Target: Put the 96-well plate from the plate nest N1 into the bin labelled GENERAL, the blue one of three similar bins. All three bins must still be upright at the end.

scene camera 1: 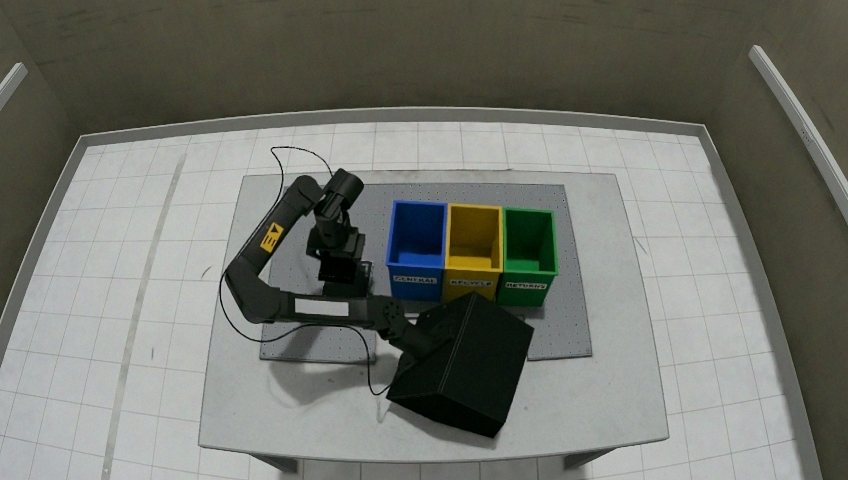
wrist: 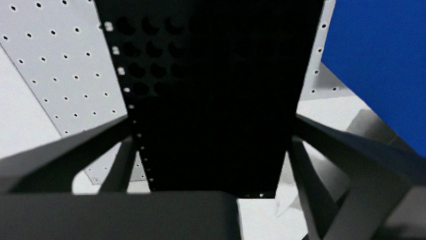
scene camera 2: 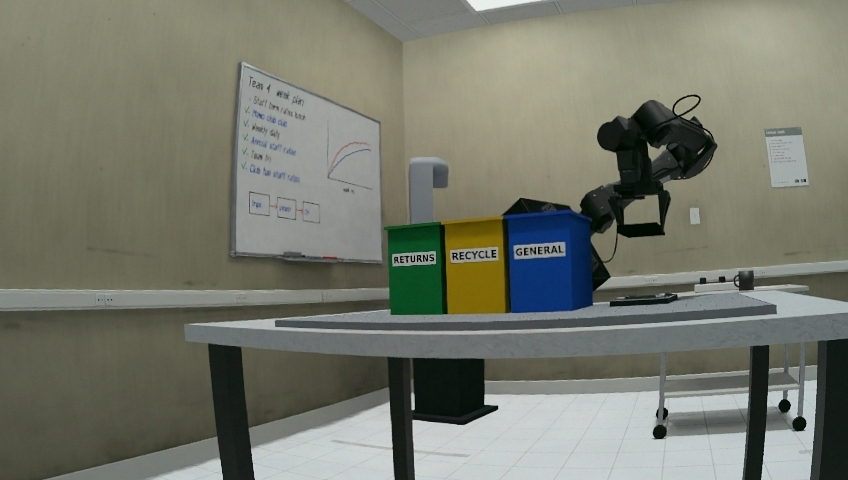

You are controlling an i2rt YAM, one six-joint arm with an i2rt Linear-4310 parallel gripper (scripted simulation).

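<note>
I can see my gripper, and you'd find it in the wrist view and in scene camera 2 as well. There's a black 96-well plate here too, plus a green returns bin and a yellow recycle bin.
</note>
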